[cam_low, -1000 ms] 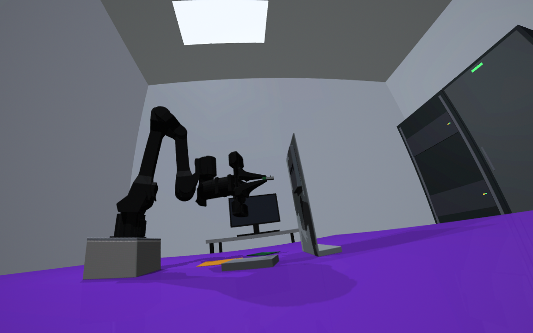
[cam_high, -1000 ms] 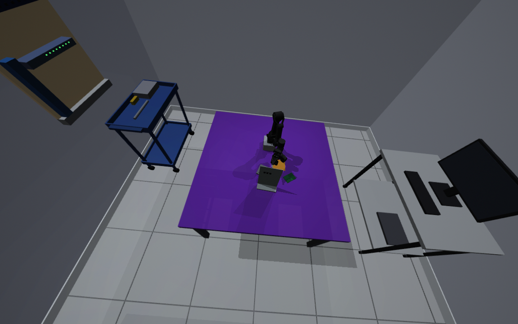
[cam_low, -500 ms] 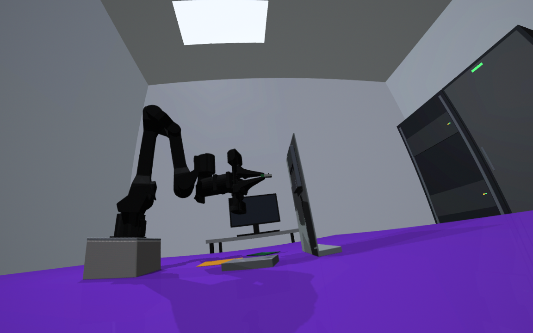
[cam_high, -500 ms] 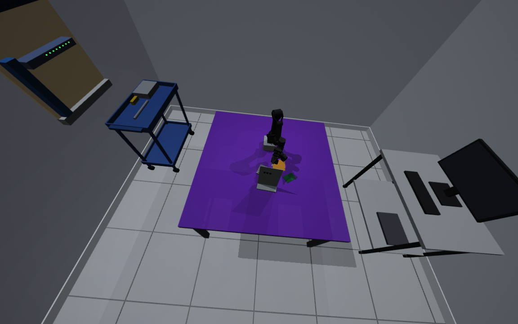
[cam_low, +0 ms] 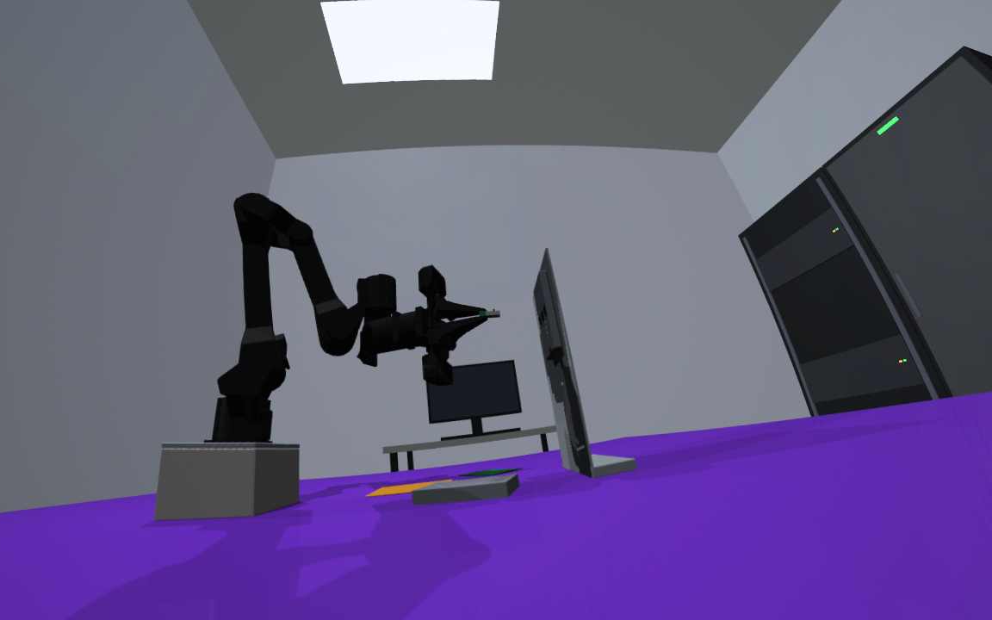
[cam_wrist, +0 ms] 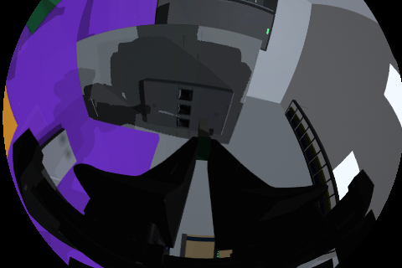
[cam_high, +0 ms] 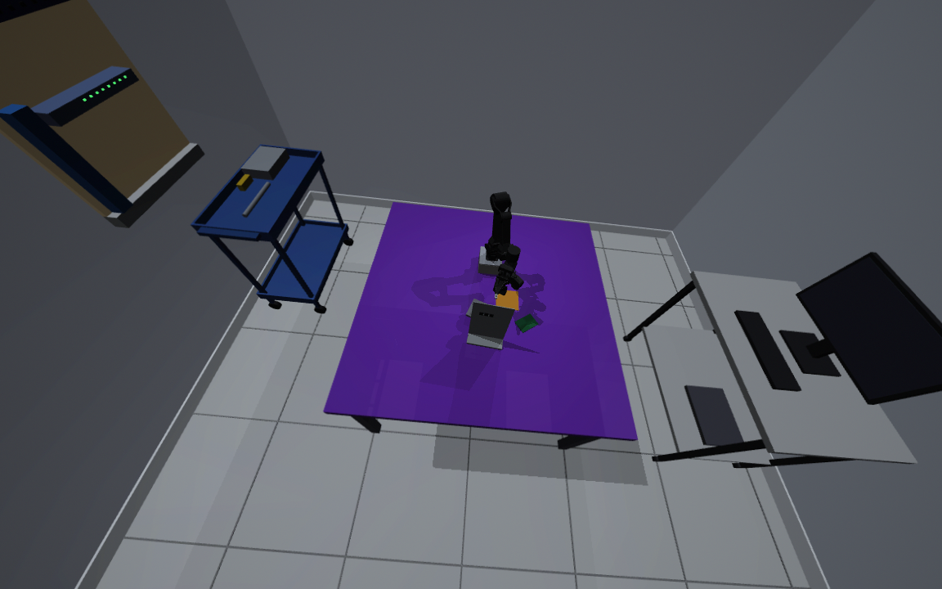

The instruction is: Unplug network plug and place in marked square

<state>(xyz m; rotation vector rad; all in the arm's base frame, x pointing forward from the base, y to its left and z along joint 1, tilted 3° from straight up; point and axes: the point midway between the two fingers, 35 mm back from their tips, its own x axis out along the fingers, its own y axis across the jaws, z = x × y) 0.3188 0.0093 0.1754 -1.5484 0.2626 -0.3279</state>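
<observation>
Now: the orange square 140 mm behind my gripper tip, 100 mm to the left of it and 240 mm below it. Round my gripper tip: network plug 10 mm ahead; flat grey block 60 mm behind, 70 mm to the right, 240 mm below; grey panel 100 mm ahead, 30 mm to the right, 110 mm below.
</observation>
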